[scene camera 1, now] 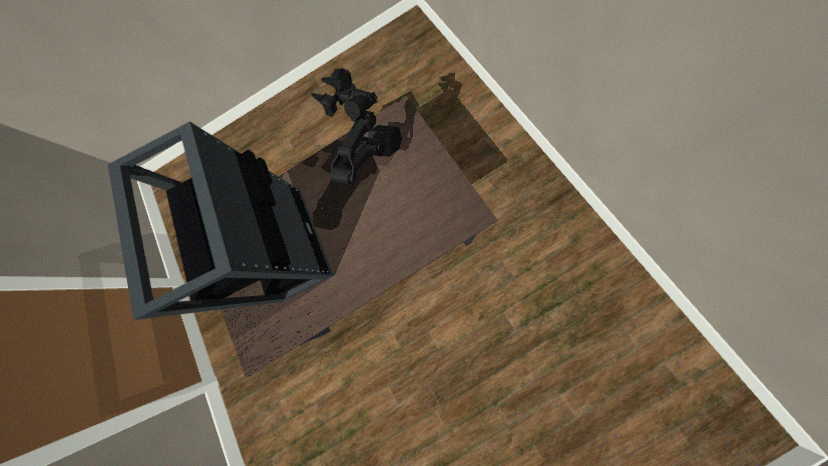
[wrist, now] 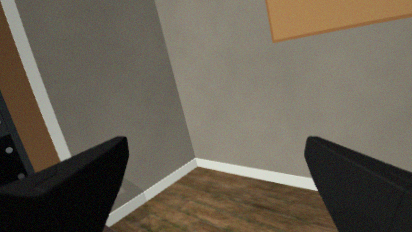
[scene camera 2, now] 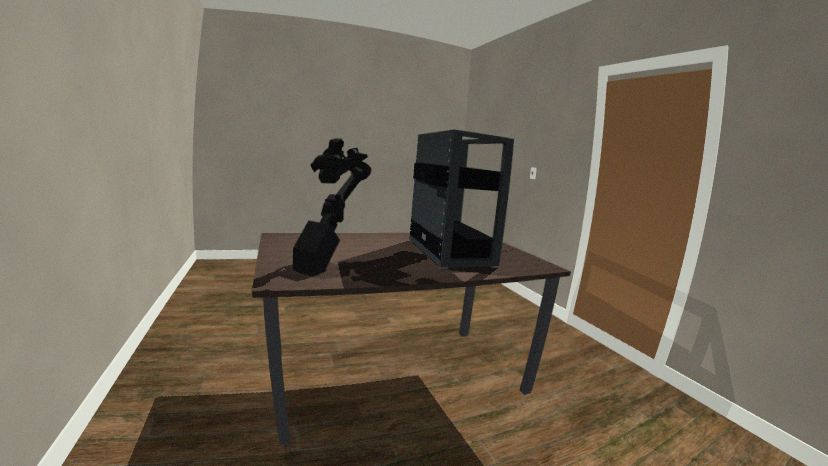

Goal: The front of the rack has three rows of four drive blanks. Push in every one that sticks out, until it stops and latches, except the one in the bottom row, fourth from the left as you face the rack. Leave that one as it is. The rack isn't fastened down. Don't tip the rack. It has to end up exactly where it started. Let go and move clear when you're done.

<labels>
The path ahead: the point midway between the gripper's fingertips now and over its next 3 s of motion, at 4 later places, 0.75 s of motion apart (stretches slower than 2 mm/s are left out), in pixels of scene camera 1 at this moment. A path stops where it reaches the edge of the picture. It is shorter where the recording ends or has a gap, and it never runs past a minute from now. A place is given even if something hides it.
My gripper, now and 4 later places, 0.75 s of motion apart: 316,86; 305,95; 286,127; 283,160; 284,168
</labels>
